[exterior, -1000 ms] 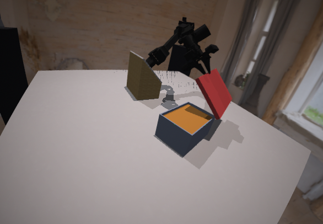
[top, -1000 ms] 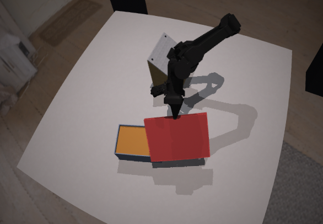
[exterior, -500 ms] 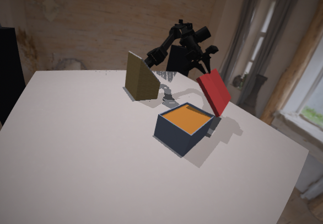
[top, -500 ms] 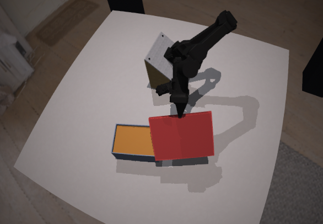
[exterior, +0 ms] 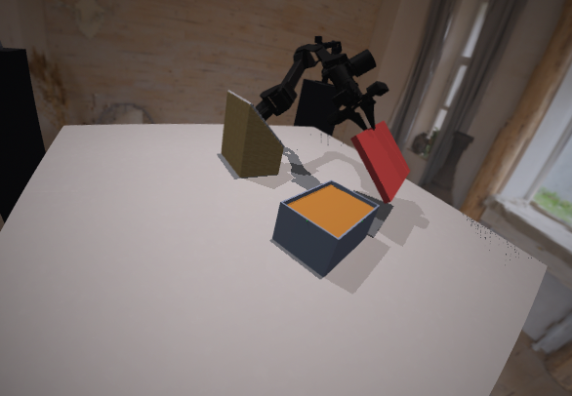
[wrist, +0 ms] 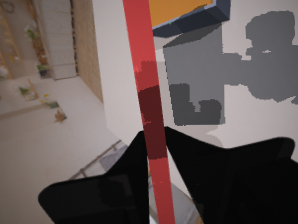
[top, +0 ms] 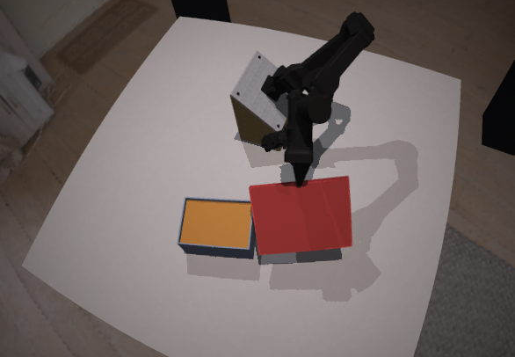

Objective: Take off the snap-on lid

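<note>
Right now my gripper tip is 6 cm short of the red lid, 3 cm to the right of it and 5 cm above it. The rest, counted from my gripper tip: grey-blue storage box 12 cm ahead, 20 cm to the right, 18 cm below.
</note>
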